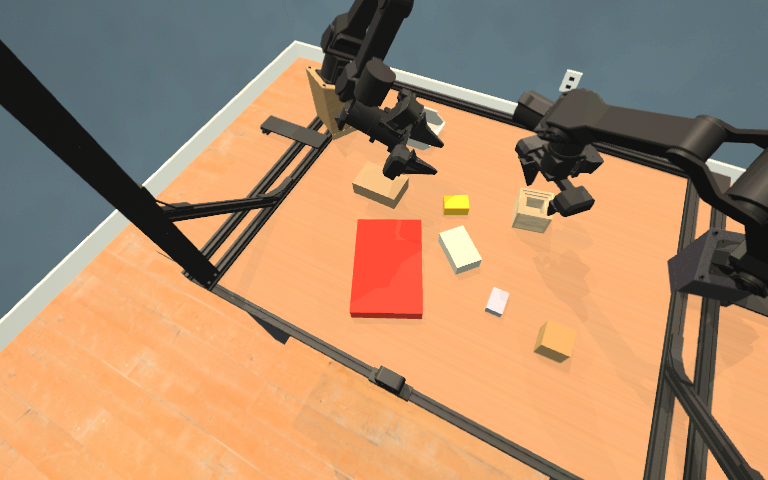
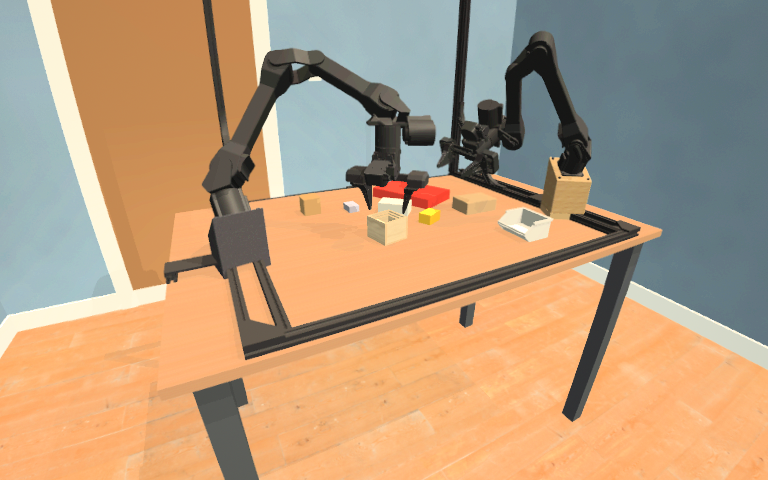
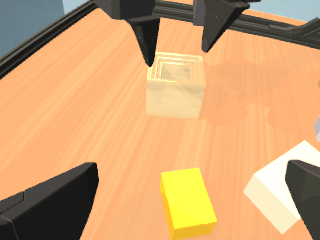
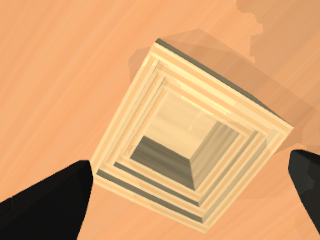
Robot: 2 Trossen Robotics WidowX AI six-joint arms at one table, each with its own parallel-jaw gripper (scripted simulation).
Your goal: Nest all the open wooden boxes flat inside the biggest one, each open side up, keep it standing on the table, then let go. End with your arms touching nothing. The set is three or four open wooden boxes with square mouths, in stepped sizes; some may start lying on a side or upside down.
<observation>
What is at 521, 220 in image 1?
A biggest wooden box.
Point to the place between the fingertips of my left gripper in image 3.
192, 171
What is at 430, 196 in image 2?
A red slab.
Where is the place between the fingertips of my left gripper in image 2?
At 448, 171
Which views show my left gripper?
Image 1, image 2 and image 3 only.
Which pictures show my right gripper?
Image 1, image 2, image 3 and image 4: all of them.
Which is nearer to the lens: the biggest wooden box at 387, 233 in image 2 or the white bin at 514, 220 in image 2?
The biggest wooden box.
</observation>
